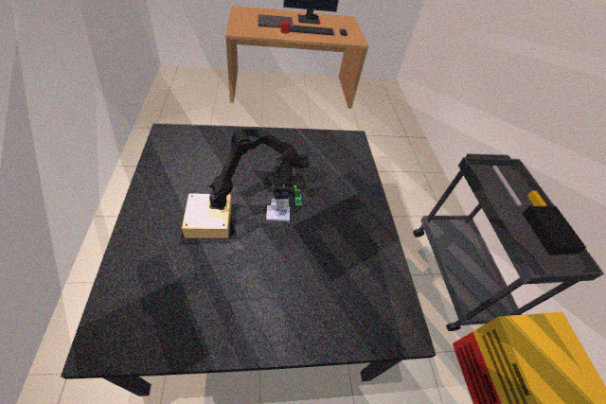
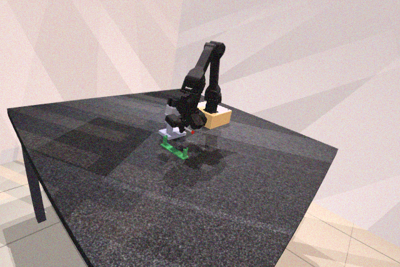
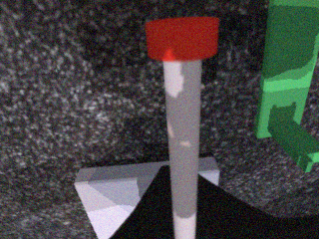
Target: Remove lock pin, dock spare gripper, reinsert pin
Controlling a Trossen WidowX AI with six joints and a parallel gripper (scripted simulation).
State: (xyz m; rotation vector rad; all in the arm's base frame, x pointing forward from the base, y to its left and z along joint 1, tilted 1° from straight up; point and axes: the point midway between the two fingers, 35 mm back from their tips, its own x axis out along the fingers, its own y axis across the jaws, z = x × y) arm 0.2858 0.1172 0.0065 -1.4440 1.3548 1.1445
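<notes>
Now: gripper tip 7 cm to the left of the grey mount and 1 cm past it. Round my gripper tip: green cradle 7 cm ahead, 6 cm to the left, 2 cm below; then spare gripper 8 cm to the right, 8 cm above.
</notes>
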